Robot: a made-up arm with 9 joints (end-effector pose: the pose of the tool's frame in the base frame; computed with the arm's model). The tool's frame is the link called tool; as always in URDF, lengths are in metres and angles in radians.
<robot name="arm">
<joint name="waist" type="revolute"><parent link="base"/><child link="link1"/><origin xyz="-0.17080 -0.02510 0.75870" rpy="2.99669 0.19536 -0.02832"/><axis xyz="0 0 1"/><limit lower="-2.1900" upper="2.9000" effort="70" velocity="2.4"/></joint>
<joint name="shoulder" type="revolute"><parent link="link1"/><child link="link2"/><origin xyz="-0.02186 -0.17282 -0.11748" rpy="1.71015 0.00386 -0.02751"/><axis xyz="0 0 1"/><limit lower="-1.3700" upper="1.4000" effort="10" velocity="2.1"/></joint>
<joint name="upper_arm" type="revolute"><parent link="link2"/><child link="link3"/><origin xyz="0.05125 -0.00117 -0.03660" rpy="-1.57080 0.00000 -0.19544"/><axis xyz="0 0 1"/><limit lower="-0.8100" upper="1.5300" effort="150" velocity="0.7"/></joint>
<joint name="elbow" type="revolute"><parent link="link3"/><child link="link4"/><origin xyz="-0.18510 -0.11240 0.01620" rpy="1.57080 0.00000 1.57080"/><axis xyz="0 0 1"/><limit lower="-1.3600" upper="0.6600" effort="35" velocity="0.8"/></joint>
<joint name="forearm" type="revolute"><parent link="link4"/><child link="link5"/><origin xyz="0.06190 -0.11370 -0.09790" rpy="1.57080 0.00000 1.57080"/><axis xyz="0 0 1"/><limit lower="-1.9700" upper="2.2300" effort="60" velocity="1"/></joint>
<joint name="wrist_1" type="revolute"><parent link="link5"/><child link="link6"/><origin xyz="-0.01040 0.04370 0.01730" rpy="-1.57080 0.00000 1.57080"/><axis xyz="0 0 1"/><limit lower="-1.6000" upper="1.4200" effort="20" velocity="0.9"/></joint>
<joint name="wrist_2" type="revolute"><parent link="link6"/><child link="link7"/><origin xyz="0.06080 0.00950 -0.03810" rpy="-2.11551 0.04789 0.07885"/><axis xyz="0 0 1"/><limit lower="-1.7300" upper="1.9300" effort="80" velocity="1.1"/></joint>
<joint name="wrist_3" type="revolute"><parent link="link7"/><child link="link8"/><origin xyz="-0.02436 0.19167 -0.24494" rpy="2.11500 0.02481 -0.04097"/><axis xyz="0 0 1"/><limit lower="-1.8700" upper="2.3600" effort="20" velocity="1"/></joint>
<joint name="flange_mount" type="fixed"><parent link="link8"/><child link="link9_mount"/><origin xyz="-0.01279 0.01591 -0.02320"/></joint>
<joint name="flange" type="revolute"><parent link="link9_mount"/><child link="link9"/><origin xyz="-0.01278 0.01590 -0.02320" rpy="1.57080 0.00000 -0.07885"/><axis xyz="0 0 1"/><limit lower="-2.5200" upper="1.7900" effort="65" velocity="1.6"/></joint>
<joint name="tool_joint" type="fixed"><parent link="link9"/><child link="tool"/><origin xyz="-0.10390 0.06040 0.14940" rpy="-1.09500 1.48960 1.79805"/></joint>
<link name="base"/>
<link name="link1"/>
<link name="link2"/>
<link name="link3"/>
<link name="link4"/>
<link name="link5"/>
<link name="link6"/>
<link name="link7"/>
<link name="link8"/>
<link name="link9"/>
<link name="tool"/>
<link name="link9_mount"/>
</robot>
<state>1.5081 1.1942 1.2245 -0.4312 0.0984 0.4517 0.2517 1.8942 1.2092</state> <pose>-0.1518 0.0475 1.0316 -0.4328 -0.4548 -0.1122 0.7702</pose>
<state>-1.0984 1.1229 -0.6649 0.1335 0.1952 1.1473 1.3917 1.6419 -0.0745</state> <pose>-0.0385 0.1985 0.6872 -0.8534 -0.1999 -0.2766 0.3940</pose>
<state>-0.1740 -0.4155 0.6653 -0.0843 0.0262 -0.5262 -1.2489 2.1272 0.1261</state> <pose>-0.4207 -0.1215 1.0728 0.3524 0.2769 -0.8195 0.3572</pose>
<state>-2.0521 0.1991 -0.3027 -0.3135 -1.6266 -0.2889 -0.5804 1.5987 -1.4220</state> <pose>0.0577 -0.0238 0.7890 -0.1683 -0.4849 -0.2982 0.8048</pose>
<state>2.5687 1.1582 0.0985 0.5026 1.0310 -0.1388 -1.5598 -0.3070 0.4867</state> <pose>-0.3458 0.2239 0.8910 0.8796 -0.4322 0.0112 0.1985</pose>
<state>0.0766 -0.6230 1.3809 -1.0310 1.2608 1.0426 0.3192 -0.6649 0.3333</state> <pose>-0.2658 0.3792 1.3028 -0.9359 0.0720 0.3275 0.1082</pose>
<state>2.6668 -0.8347 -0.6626 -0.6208 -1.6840 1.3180 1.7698 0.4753 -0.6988</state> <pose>-0.2682 0.0216 0.9444 0.6239 0.0238 -0.3898 0.6769</pose>
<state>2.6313 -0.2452 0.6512 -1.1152 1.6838 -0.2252 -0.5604 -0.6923 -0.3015</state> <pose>0.2580 -0.0219 1.1383 0.7383 -0.6477 -0.1790 0.0576</pose>
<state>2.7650 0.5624 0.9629 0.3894 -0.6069 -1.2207 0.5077 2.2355 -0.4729</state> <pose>0.4042 -0.1636 1.0194 -0.5273 -0.2709 -0.6946 0.4076</pose>
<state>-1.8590 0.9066 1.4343 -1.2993 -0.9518 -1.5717 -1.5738 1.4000 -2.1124</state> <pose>-0.5830 0.3246 1.0043 0.4318 -0.8495 0.2741 0.1295</pose>
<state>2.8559 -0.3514 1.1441 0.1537 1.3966 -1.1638 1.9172 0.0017 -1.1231</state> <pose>0.1626 -0.6552 0.7762 0.6808 0.6624 0.2964 0.0995</pose>
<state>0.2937 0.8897 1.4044 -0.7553 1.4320 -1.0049 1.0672 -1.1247 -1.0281</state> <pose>-0.0125 0.6012 0.8517 -0.4503 0.0674 -0.7059 0.5425</pose>
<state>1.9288 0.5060 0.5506 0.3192 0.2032 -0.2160 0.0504 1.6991 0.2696</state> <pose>-0.1873 0.3354 0.7392 -0.7652 -0.2414 0.1646 0.5737</pose>
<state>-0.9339 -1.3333 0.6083 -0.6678 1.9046 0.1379 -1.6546 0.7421 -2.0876</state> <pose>-0.9703 0.0190 0.7636 -0.9291 -0.0544 -0.3302 0.1574</pose>
